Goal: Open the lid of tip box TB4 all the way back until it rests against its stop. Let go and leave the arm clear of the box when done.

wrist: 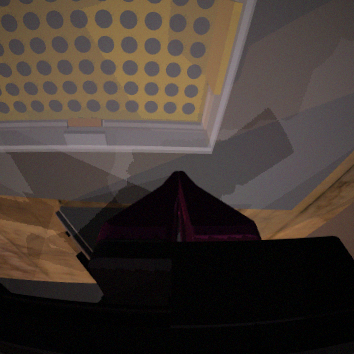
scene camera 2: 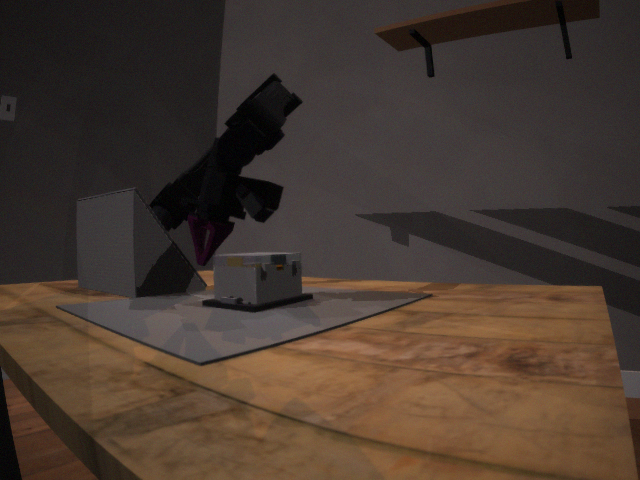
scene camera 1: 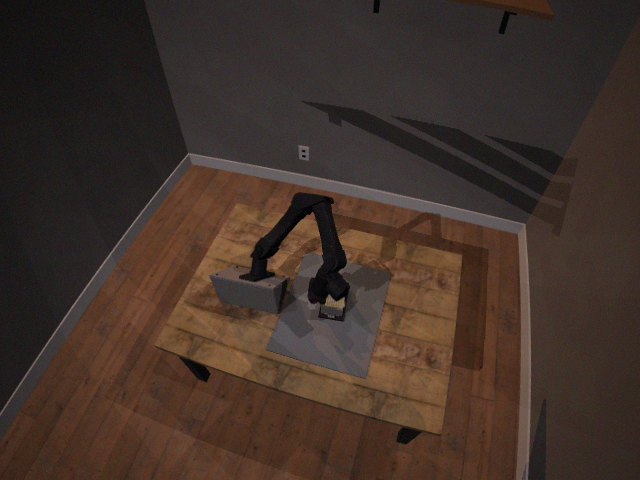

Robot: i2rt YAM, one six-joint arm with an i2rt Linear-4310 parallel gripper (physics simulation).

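Seen in the pictures: gripper, fingertip midpoint: point(wrist: 178, 178) point(scene camera 2: 200, 264) point(scene camera 1: 312, 303); arm's base at its link origin: point(scene camera 2: 143, 240) point(scene camera 1: 257, 276).
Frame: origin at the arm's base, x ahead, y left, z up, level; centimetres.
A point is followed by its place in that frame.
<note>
The tip box point(scene camera 1: 332, 311) @[y -1.9, x 32.8, z -6.5 cm] point(scene camera 2: 240, 281) @[y -1.8, x 33.8, z -6.2 cm] stands upright on a thin black base. Its label is not readable. Its clear lid point(scene camera 2: 256, 254) @[y 2.2, x 33.2, z -2.4 cm] point(wrist: 155, 149) @[y 0.0, x 28.1, z -2.4 cm] lies flat over a yellow rack with round grey holes, and looks closed. A small pale tab point(wrist: 85, 138) @[y 2.9, x 28.2, z -2.4 cm] shows on the near side in the wrist view. My gripper point(scene camera 1: 314, 301) @[y -2.1, x 24.4, z -4.1 cm] point(scene camera 2: 202, 264) @[y -2.1, x 24.4, z -4.1 cm] point(wrist: 178, 178) @[y -2.1, x 24.4, z -4.1 cm] is shut, its magenta fingertips together with nothing between them. The tips are beside the box, a little apart from its near side in the wrist view. The arm hides part of the box in scene camera 1.
The box stands on a grey mat point(scene camera 1: 346, 356) @[y -17.1, x 43.4, z -10.1 cm] point(scene camera 2: 155, 322) @[y -17.4, x 34.8, z -10.2 cm] on the wooden table point(scene camera 1: 413, 372) @[y -15.5, x 69.8, z -10.5 cm] point(scene camera 2: 413, 397) @[y -19.2, x 69.9, z -10.4 cm]. A grey wedge-shaped stand point(scene camera 1: 248, 294) @[y -9.5, x 0.5, z 1.3 cm] point(scene camera 2: 105, 242) @[y -9.6, x 0.4, z -0.3 cm] carries the arm base beside the mat. A wall shelf point(scene camera 1: 522, 7) point(scene camera 2: 485, 23) hangs high above.
</note>
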